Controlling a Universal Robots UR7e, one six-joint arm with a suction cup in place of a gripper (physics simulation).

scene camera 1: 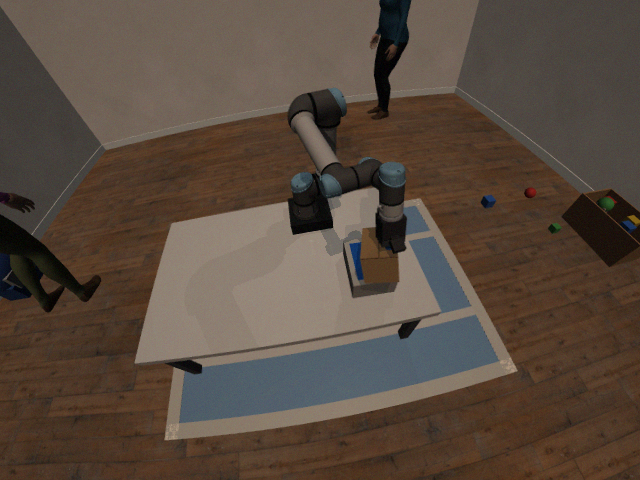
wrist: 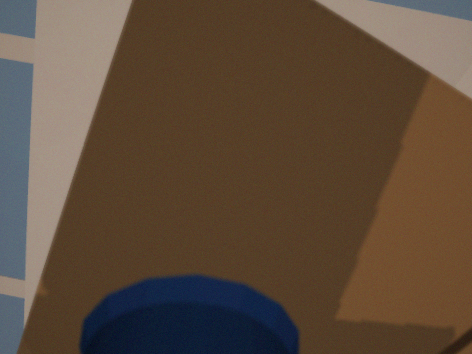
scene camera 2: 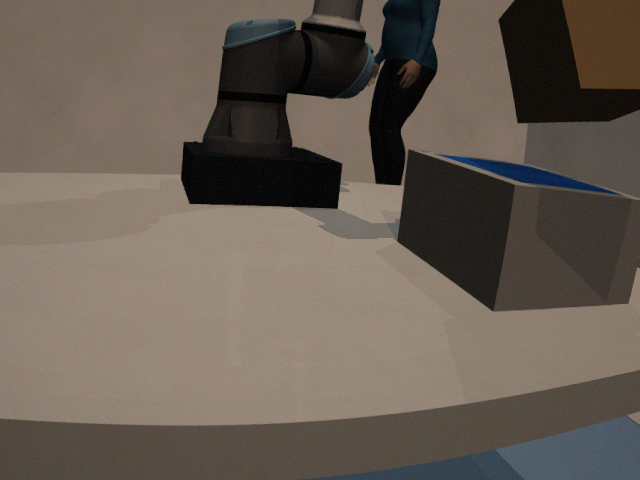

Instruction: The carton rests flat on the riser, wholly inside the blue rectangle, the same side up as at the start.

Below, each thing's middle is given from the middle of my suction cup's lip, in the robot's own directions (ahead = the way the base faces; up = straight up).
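Brown carton [scene camera 2: 563, 68]: my suction cup 30 mm past it, 20 mm to the left of it, 90 mm above it. Grey riser [scene camera 2: 514, 236], from my suction cup: 110 mm behind, 20 mm to the right, 300 mm below. Nearest to my suction cup of the things named here, going by their middles: the carton.
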